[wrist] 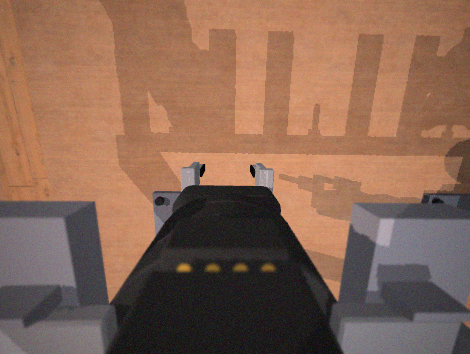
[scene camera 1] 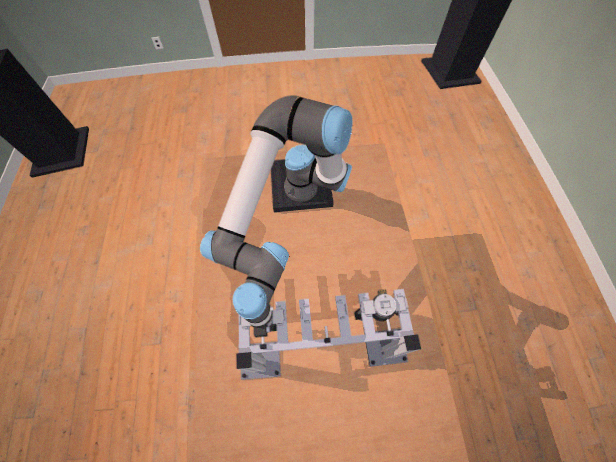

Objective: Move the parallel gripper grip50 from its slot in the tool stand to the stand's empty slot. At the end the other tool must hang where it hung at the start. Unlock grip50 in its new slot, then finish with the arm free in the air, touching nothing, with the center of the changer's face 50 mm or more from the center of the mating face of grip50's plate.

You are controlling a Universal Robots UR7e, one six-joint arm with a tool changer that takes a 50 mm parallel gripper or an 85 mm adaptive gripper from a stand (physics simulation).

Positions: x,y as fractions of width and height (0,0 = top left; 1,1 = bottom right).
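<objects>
A grip50 gripper (wrist: 0.45,0.64) is 5 cm from the lens.
</objects>
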